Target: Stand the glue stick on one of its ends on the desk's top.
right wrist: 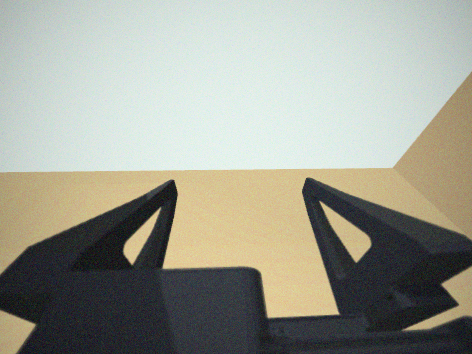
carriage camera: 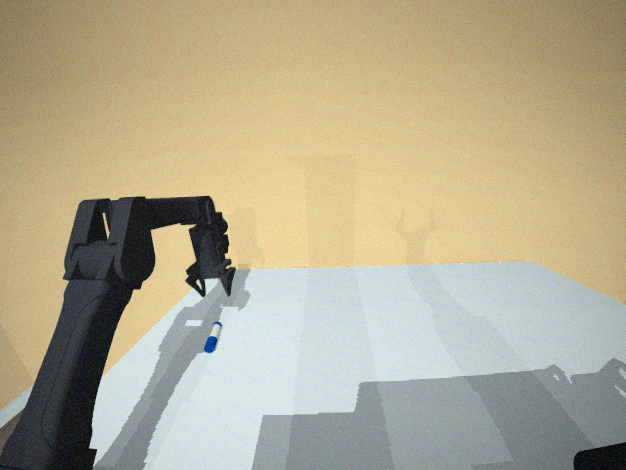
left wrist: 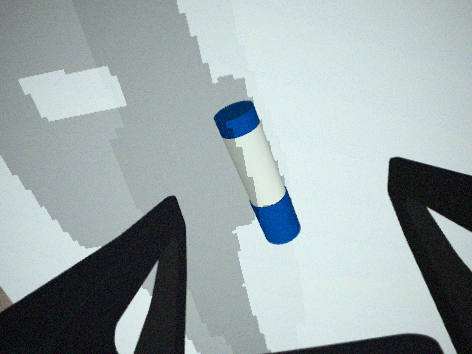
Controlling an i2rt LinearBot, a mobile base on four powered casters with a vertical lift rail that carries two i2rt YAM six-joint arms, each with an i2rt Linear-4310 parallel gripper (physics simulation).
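The glue stick (carriage camera: 213, 336) (left wrist: 261, 175), white with blue ends, lies on its side on the left part of the desk's top (carriage camera: 333, 333) (left wrist: 360, 90). In the left wrist view it slants between the two fingers' directions, its longer blue end nearer the gripper. My left gripper (carriage camera: 216, 295) (left wrist: 282, 192) is open and empty, pointing down above the desk, and apart from the glue stick. My right gripper (right wrist: 240, 185) is open and empty, facing the wall, away from the desk.
A tan wall (carriage camera: 323, 101) (right wrist: 240, 225) stands behind the desk. The left arm (carriage camera: 75, 344) rises along the left side of the carriage view. Arm shadows fall across the desk and around the glue stick. A dark piece (carriage camera: 601, 456) shows at the lower right corner.
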